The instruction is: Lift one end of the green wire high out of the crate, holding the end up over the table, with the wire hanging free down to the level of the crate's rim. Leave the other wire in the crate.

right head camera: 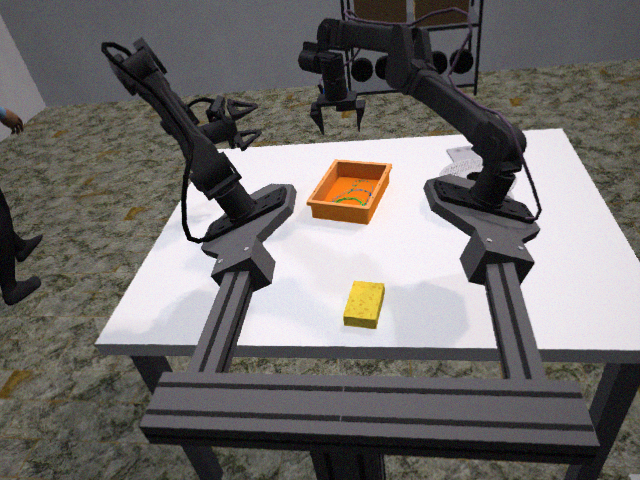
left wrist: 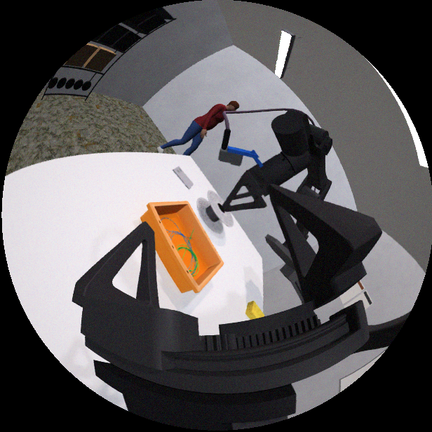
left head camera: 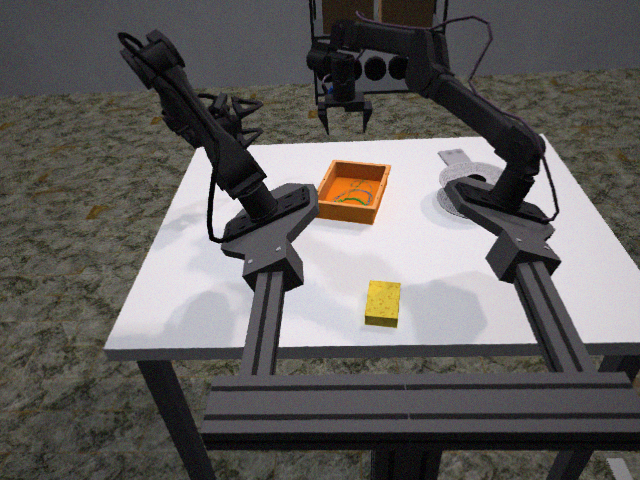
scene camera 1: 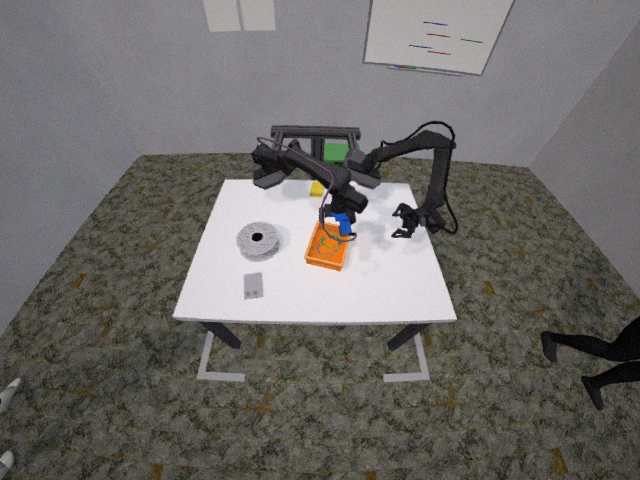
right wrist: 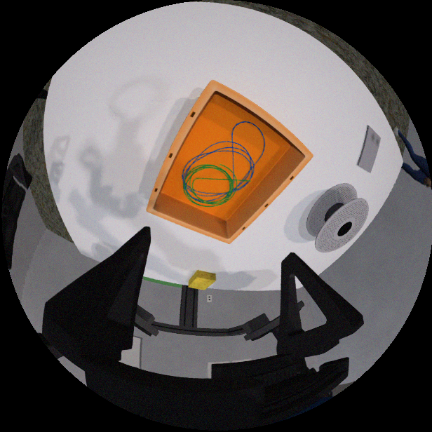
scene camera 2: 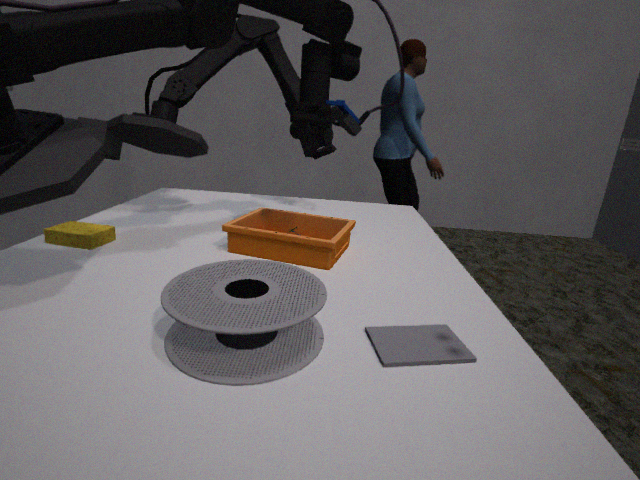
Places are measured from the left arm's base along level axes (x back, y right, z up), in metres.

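Pixels of known places: left gripper, between the fingertips: [right head camera: 259, 118] [left head camera: 262, 117] [scene camera 1: 392, 226] [scene camera 2: 329, 131]; right gripper, between the fingertips: [right head camera: 341, 132] [left head camera: 346, 133] [scene camera 1: 335, 226] [scene camera 2: 310, 155]; left arm's base, origin of its link: [right head camera: 246, 216] [left head camera: 267, 215] [scene camera 1: 363, 170]; right arm's base, origin of its link: [right head camera: 482, 203] [left head camera: 501, 205] [scene camera 1: 271, 169].
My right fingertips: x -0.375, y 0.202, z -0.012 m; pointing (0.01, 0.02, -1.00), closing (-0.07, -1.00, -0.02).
Observation:
For each thing: its top centre in the pictures, then the offset to it from my right fingertips.
- yellow sponge, centre of its top: [right head camera: 364, 299] [left head camera: 383, 298] [scene camera 2: 79, 227] [scene camera 1: 317, 187] dx +0.467, dy +0.033, dz -0.169 m
- grey spool, centre of its top: [scene camera 2: 247, 288] [right head camera: 476, 177] [left head camera: 476, 179] [scene camera 1: 257, 236] dx +0.075, dy +0.351, dz -0.133 m
- thin grey plate, centre of its top: [scene camera 2: 418, 341] [right head camera: 464, 156] [left head camera: 456, 158] [scene camera 1: 253, 285] dx -0.147, dy +0.365, dz -0.193 m
The green wire [left head camera: 353, 199] [right head camera: 350, 199] [right wrist: 207, 205] lies coiled on the crate floor; in the right wrist view a straight green piece points right across the coil. The blue wire [right wrist: 264, 144] lies looped with it, overlapping. The orange crate [left head camera: 343, 212] [right head camera: 338, 212] [scene camera 1: 324, 265] [scene camera 2: 279, 248] [left wrist: 176, 267] [right wrist: 260, 107] stands on the table. My right gripper [left head camera: 346, 132] [right head camera: 341, 131] [right wrist: 225, 248] is open and empty, pointing down well above the crate. My left gripper [left head camera: 262, 117] [right head camera: 258, 119] [scene camera 1: 393, 224] [left wrist: 204, 209] is open and empty, raised to the crate's right in scene camera 1.
A yellow sponge [left head camera: 382, 302] [right head camera: 364, 303] [scene camera 1: 316, 189] [scene camera 2: 80, 234] [right wrist: 202, 279] lies near the arm mounts. A grey spool [scene camera 1: 267, 237] [scene camera 2: 196, 304] [right wrist: 357, 215] stands left of the crate in scene camera 1, with a thin grey plate [scene camera 1: 253, 284] [scene camera 2: 413, 341] [right wrist: 369, 150] near it.

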